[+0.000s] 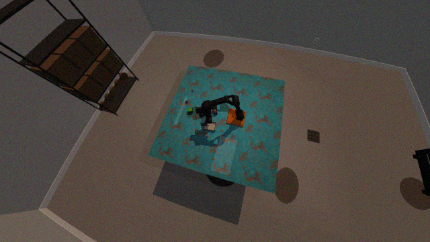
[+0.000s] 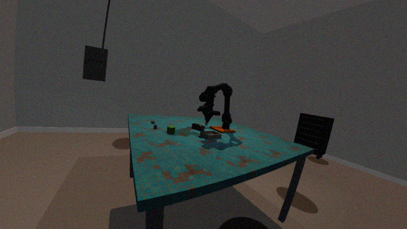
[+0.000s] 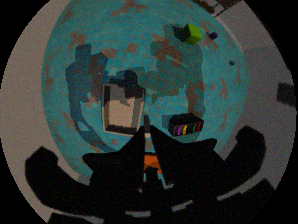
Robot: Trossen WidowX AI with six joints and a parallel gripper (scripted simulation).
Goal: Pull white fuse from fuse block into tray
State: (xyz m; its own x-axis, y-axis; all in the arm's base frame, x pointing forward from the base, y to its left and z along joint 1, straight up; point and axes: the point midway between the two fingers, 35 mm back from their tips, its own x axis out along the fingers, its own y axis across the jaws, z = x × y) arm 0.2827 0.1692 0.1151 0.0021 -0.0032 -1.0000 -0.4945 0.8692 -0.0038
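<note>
Right now my gripper tip is 90 mm above the grey tray, 50 mm to the right of it and 20 mm past it. The rest, counted from my gripper tip: red fuse: 180 mm to the right, 70 mm below, 30 mm ahead; magenta fuse: 110 mm to the right, 70 mm below, 10 mm behind.
</note>
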